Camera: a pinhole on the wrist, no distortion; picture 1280 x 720 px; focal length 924.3 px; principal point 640.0 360.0 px. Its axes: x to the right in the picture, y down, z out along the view. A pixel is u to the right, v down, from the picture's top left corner.
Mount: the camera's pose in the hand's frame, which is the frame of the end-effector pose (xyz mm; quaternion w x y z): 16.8 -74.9 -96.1 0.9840 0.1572 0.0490 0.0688
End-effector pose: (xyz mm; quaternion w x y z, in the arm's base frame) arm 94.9 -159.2 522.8 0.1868 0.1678 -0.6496 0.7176
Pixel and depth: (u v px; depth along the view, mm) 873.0 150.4 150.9
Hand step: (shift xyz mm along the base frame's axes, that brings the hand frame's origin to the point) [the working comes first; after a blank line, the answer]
In the camera's frame: 38.0 -34.2 150.9

4.8 -16.3 168.0
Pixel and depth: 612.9 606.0 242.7
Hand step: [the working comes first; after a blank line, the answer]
In the camera's frame: -7.1 64.6 242.7

16.0 -144.4 107.3
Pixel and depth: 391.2 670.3 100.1
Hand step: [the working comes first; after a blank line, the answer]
In the camera's frame: -26.9 33.6 100.1

39.4 -4.6 67.7
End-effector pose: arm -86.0 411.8 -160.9 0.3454 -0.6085 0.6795 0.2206
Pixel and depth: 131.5 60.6 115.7
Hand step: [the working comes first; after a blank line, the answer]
In the camera's frame: -63.7 -37.5 115.7

153.4 -1.8 35.0
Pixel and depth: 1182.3 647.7 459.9
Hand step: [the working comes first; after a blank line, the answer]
In the camera's frame: 269.8 143.1 459.9

104.3 40.0 -473.1
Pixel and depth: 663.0 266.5 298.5
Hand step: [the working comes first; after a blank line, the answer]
In the camera's frame: 7.4 -30.2 298.5

222.6 53.1 -140.2
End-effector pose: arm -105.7 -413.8 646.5 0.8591 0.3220 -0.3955 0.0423
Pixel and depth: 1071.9 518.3 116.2
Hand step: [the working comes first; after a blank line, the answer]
In the camera's frame: 54.3 19.9 116.2

72.6 -89.9 22.2
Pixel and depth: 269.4 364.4 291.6
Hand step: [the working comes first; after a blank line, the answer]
In the camera's frame: -116.9 1.4 291.6

-108.3 -240.7 -48.0
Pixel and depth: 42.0 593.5 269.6
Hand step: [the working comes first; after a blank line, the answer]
In the camera's frame: -174.4 68.1 269.6

-177.2 -183.2 -61.8
